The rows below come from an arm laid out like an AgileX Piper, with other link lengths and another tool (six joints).
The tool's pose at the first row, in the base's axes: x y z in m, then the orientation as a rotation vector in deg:
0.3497, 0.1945, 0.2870, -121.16, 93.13, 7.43
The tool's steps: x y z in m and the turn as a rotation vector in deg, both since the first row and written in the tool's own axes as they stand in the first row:
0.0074, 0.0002, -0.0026, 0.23, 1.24, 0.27
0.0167, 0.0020, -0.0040, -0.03, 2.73, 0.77
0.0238, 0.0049, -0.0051, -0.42, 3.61, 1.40
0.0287, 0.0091, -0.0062, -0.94, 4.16, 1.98
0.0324, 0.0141, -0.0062, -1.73, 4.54, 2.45
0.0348, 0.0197, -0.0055, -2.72, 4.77, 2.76
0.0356, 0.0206, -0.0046, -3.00, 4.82, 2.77
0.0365, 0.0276, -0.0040, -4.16, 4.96, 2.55
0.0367, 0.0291, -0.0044, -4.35, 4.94, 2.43
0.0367, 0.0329, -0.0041, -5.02, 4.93, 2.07
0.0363, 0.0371, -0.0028, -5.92, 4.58, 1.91
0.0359, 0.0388, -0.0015, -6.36, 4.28, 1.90
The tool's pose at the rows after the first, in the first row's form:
0.3512, 0.1868, 0.2867, -121.26, 94.07, 6.03
0.3519, 0.1776, 0.2841, -121.62, 95.52, 4.85
0.3511, 0.1703, 0.2817, -121.74, 96.81, 4.45
0.3484, 0.1647, 0.2797, -121.86, 97.90, 4.49
0.3448, 0.1604, 0.2769, -122.22, 98.84, 4.91
0.3405, 0.1575, 0.2737, -122.79, 99.59, 5.60
0.3400, 0.1570, 0.2724, -123.01, 99.71, 5.79
0.3339, 0.1551, 0.2694, -124.12, 99.87, 6.56
0.3325, 0.1545, 0.2693, -124.35, 99.78, 6.71
0.3290, 0.1539, 0.2678, -125.15, 99.55, 7.17
0.3252, 0.1540, 0.2655, -125.82, 99.41, 8.28
0.3238, 0.1546, 0.2640, -126.04, 99.34, 8.98

